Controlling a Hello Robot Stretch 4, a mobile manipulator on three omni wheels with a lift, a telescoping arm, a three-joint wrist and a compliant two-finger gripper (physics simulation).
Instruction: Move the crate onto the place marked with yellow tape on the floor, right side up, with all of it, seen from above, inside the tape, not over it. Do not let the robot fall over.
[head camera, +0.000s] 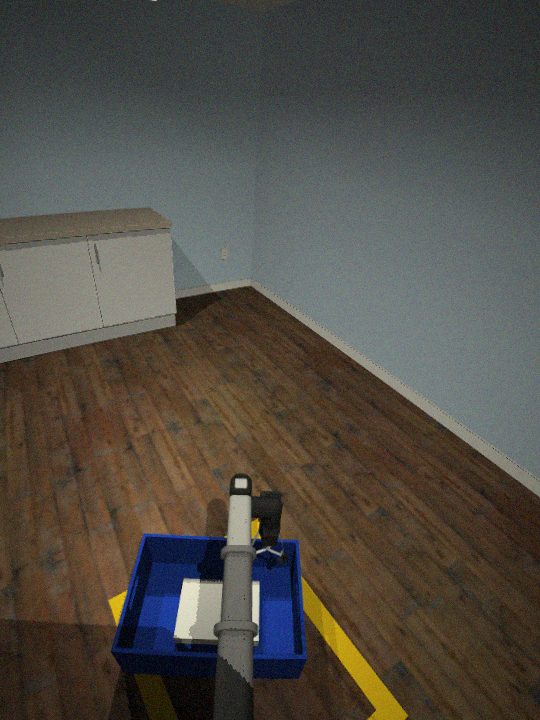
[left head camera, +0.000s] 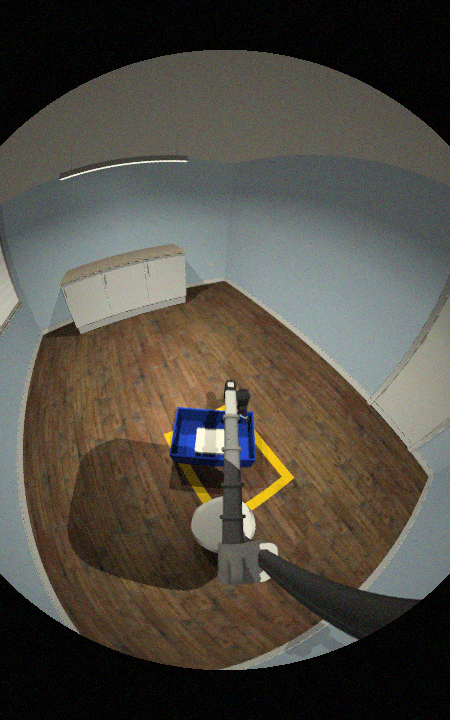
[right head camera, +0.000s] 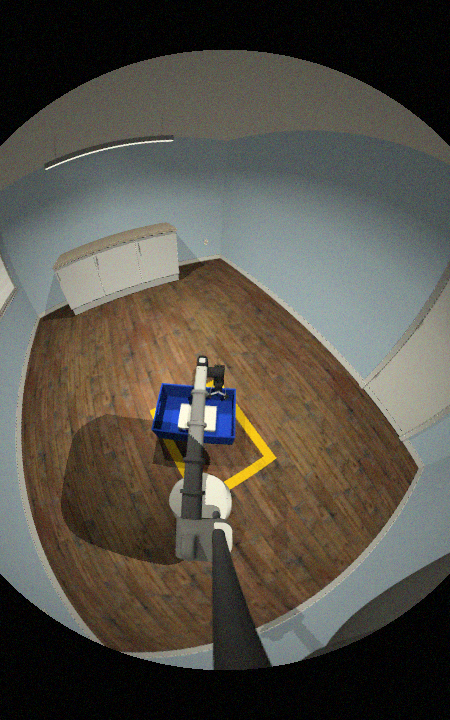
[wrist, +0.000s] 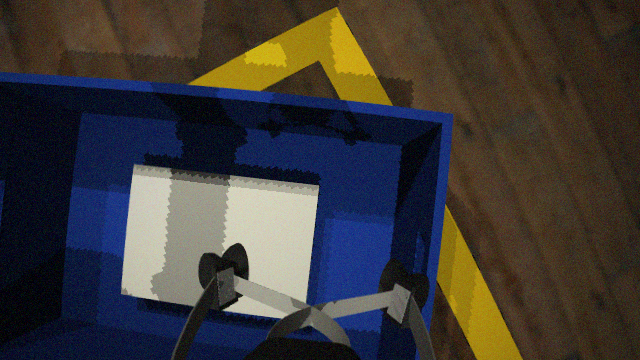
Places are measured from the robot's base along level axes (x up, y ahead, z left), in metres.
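Pixels of known places: gripper, fingertip midpoint: (head camera: 265, 561) (left head camera: 237, 420) (right head camera: 217, 397) (wrist: 314, 272).
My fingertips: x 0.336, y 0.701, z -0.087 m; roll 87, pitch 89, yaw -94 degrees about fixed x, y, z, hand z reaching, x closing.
Observation:
For each thing: its top centre in the pictures, then the offset to it from my fingertips. "spot": a spot on its surface instead.
- blue crate at its top centre: (wrist: 170, 259) (head camera: 215, 590) (left head camera: 213, 432) (right head camera: 194, 408) dx -0.143, dy -0.034, dz +0.163 m
- yellow tape outline at a spot on its surface: (wrist: 492, 325) (head camera: 349, 649) (right head camera: 255, 434) spot: dx -0.363, dy -0.157, dz -0.328 m
- white flat block at its top centre: (wrist: 215, 242) (head camera: 218, 608) (left head camera: 214, 439) (right head camera: 197, 416) dx -0.292, dy -0.035, dz +0.155 m
The blue crate (head camera: 168, 664) (left head camera: 185, 460) (right head camera: 225, 440) (wrist: 357, 260) stands right side up on the floor, turned relative to the yellow tape outline (head camera: 342, 646) (left head camera: 275, 463) (right head camera: 257, 436) (wrist: 492, 325). It lies over the tape on several sides. One tape corner sticks out beyond its far wall; the front part of the outline is uncovered by it. A white flat block (head camera: 197, 610) (left head camera: 208, 440) (right head camera: 210, 416) (wrist: 270, 235) lies inside. My gripper (head camera: 269, 553) (left head camera: 244, 416) (right head camera: 218, 393) (wrist: 314, 272) is open and empty, over the crate's right part. Its exact height is unclear.
My arm (head camera: 237, 593) (left head camera: 231, 472) (right head camera: 194, 461) reaches across the crate and hides part of it. My round white base (left head camera: 204, 525) (right head camera: 183, 501) is near the outline's front. A white cabinet (head camera: 136, 279) (left head camera: 127, 286) (right head camera: 119, 268) stands at the back left. A blue wall (head camera: 406, 232) runs along the right.

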